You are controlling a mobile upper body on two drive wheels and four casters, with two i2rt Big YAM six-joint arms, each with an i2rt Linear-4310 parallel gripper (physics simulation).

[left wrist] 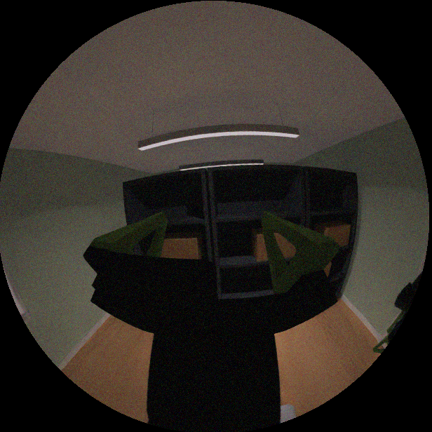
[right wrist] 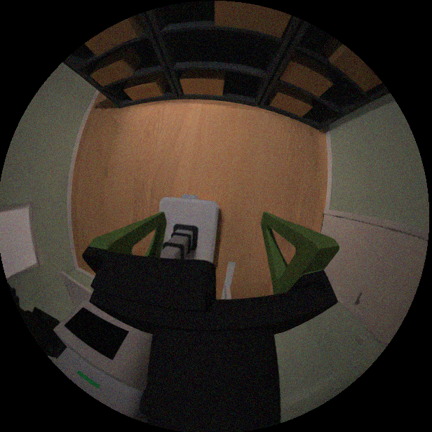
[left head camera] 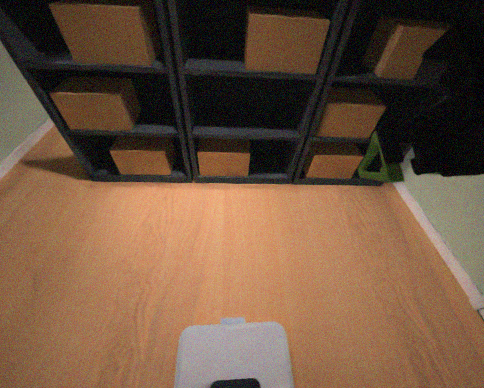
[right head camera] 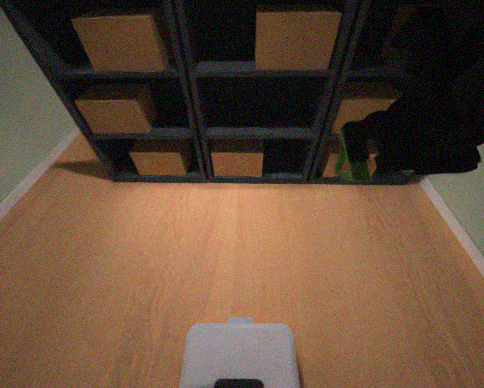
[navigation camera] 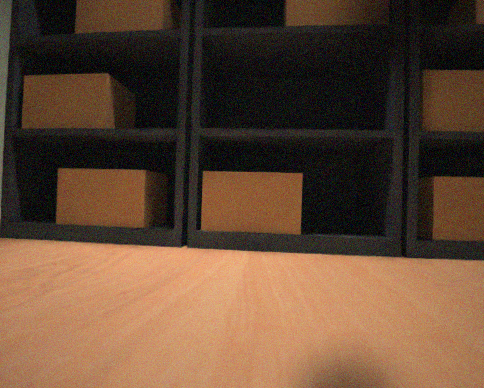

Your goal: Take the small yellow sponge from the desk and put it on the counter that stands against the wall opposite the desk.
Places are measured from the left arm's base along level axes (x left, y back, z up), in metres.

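Pixels of known places: right gripper, fingertip midpoint: [left head camera: 387,171] [right head camera: 368,169].
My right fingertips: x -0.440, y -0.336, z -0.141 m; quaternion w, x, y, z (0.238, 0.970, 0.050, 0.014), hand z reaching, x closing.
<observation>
Behind a point stands the place of what it marks.
The yellow sponge and the desk top do not show in these views. My left gripper [left wrist: 213,216] is open and empty, held level in front of the dark shelf unit. My right gripper [right wrist: 213,216] [left head camera: 382,172] @[x -0.440, y -0.336, z -0.141 m] [right head camera: 374,172] @[x -0.440, y -0.336, z -0.141 m] is open and empty, pointing down over the floor. A thin white strip [right wrist: 229,275], resembling a desk foot, shows on the floor between its fingers in the right wrist view. A pale panel [right wrist: 17,240] shows at the left edge of that view; I cannot tell whether it is the counter.
A dark shelf unit [left head camera: 240,133] @[x -0.312, y -1.557, z -0.877 m] [right head camera: 260,132] @[x -0.374, y -1.568, z -0.876 m] [navigation camera: 295,242] @[x -0.381, y -1.526, z -1.365 m] with several brown boxes stands straight ahead across the wooden floor [left head camera: 225,250] @[x -0.191, y -0.842, z -1.410 m]. Green walls flank it. A pale door [right wrist: 380,260] is at the right in the right wrist view. My light grey base [left head camera: 232,350] @[x -0.218, y -0.209, z -1.150 m] shows at the bottom.
</observation>
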